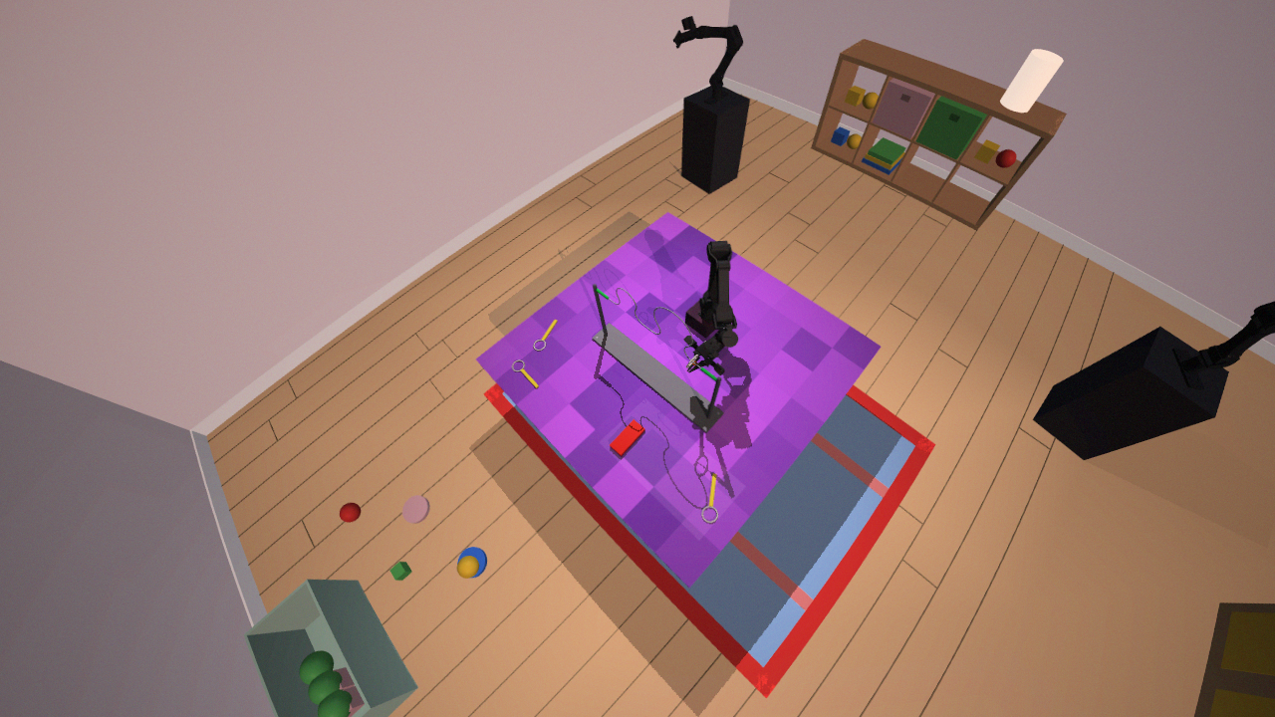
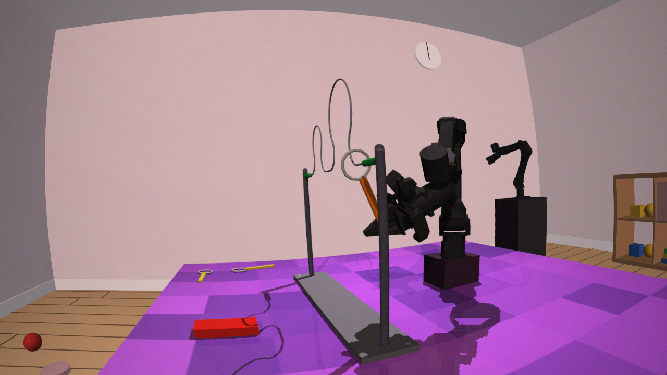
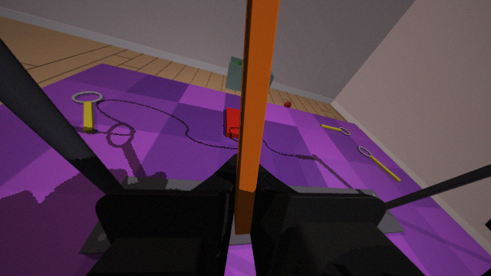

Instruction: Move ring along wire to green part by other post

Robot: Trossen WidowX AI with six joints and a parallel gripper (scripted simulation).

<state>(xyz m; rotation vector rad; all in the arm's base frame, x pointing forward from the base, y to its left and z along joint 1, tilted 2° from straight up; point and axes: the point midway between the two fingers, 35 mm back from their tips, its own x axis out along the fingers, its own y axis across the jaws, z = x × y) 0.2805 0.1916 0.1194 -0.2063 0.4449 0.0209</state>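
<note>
My gripper tip is now 20 mm to the right of the ring with orange handle and 90 mm below it. The rest, counted from my gripper tip: red block (300 mm ahead, 10 mm to the right, 190 mm below).
</note>
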